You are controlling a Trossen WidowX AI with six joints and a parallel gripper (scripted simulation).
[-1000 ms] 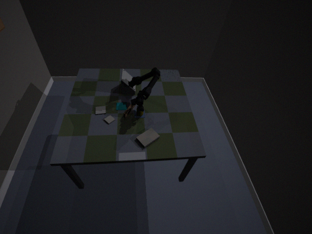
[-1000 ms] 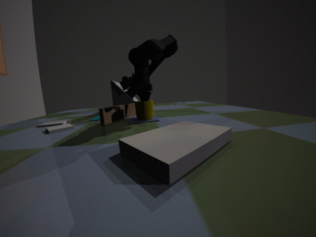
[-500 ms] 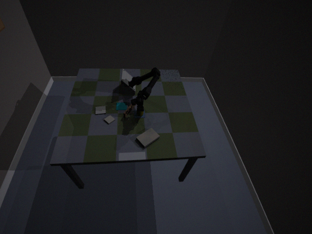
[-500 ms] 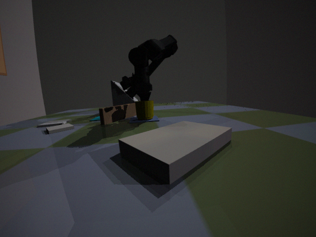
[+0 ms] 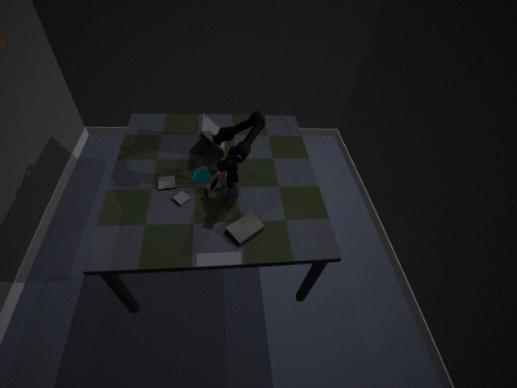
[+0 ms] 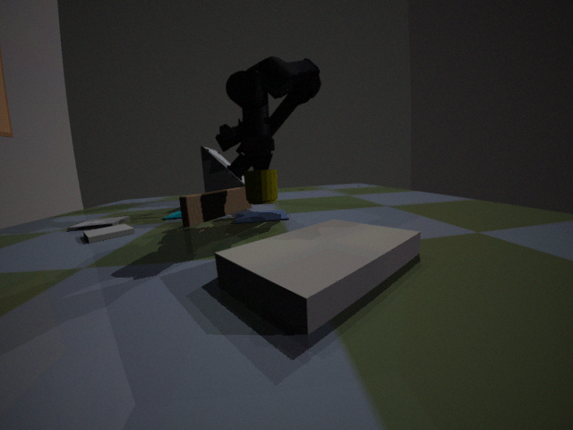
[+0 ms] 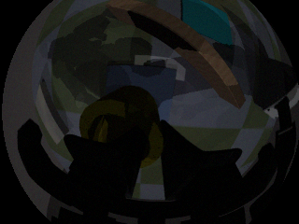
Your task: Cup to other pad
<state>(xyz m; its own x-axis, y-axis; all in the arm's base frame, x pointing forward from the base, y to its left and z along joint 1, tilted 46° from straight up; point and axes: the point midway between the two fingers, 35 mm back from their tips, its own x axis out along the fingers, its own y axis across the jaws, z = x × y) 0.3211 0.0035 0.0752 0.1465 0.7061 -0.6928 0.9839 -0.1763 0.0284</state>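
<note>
The teal pad is 100 mm behind my gripper tip, 180 mm to the right of it and 70 mm below it. Also, from my gripper tip: blue pad 30 mm ahead, 10 mm to the right, 70 mm below; wooden block 40 mm behind, 90 mm to the right, 40 mm below; yellow cup 20 mm ahead.
</note>
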